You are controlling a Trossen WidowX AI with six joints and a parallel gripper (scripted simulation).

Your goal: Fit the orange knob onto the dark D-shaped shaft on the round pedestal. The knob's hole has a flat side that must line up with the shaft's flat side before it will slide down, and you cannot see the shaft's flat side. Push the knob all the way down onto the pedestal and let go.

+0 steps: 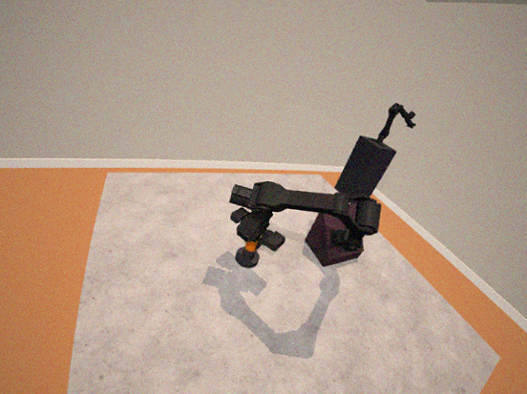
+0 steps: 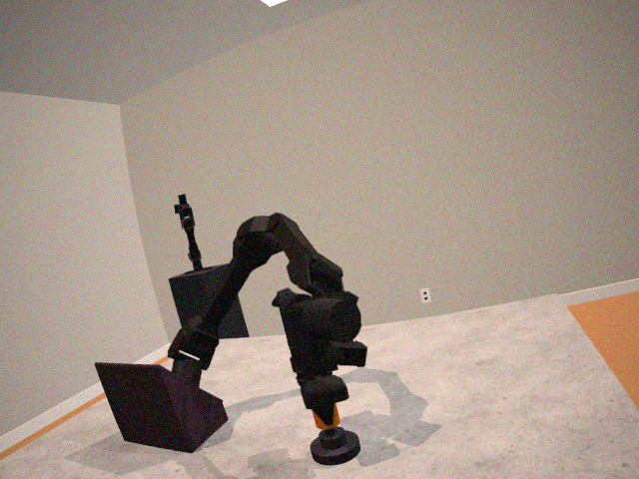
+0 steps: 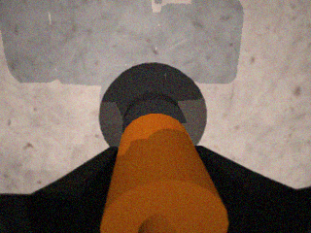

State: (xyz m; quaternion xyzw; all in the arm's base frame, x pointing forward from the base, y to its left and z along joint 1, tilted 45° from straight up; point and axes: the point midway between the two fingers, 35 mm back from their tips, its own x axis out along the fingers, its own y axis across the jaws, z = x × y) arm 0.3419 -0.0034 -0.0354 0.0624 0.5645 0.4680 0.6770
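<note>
Right now the orange knob is 2 cm above my gripper tip. Also, from my gripper tip: round pedestal 4 cm below.
</note>
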